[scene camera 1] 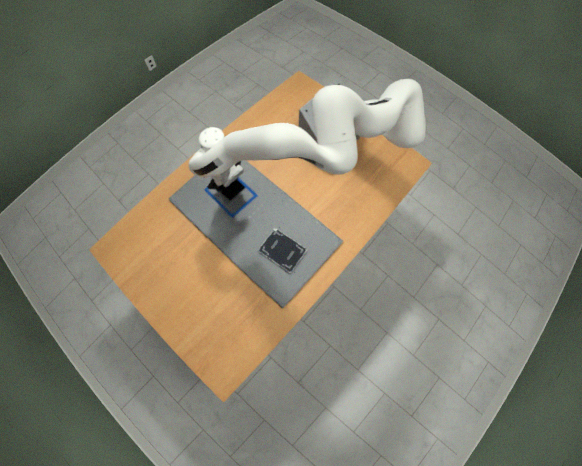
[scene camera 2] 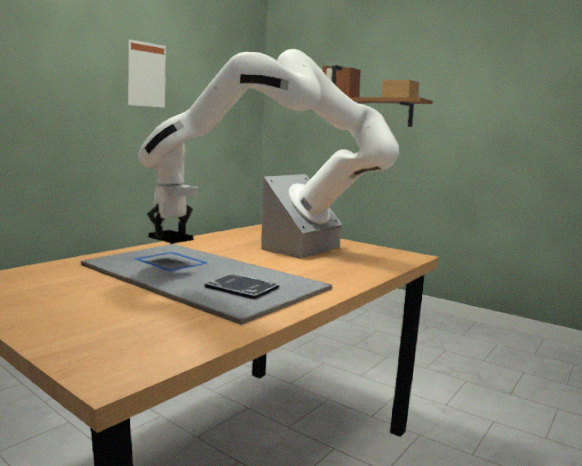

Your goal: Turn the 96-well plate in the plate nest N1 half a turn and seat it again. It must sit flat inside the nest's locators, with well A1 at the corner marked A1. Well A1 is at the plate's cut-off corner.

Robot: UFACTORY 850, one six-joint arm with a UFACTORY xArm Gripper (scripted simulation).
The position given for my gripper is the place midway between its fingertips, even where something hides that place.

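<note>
A plate nest N1 [scene camera 1: 285, 245] is here in the scene, and I see the plate nest N1 [scene camera 2: 240, 283] in a further view too. I also see my gripper [scene camera 2: 170, 236].
</note>
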